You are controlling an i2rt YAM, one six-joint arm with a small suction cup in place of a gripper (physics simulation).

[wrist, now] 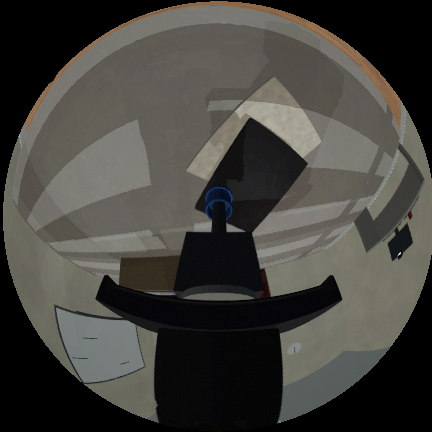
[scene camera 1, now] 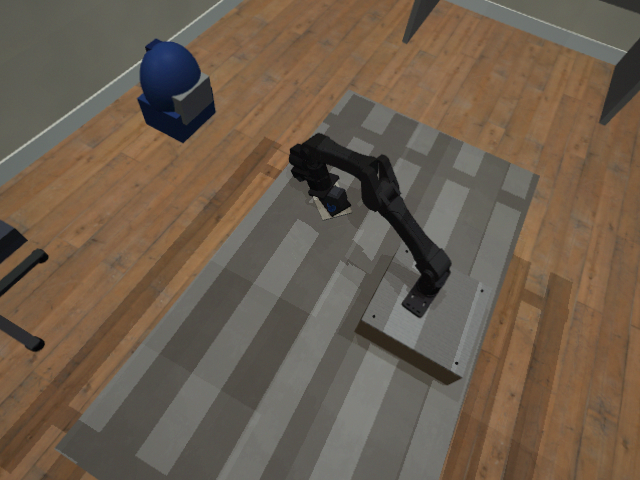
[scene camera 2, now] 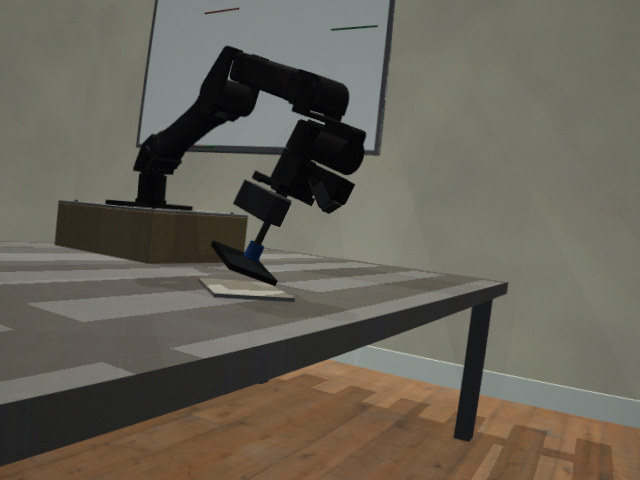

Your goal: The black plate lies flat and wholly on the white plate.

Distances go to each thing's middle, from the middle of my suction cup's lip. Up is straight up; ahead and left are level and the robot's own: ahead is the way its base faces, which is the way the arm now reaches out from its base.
I see the white plate (scene camera 2: 218, 288) 60 mm to the right of my suction cup, 50 mm below it and 40 mm ahead of it. Round my suction cup: black plate (scene camera 2: 234, 260) (40 mm to the right, 10 mm below, 10 mm ahead).
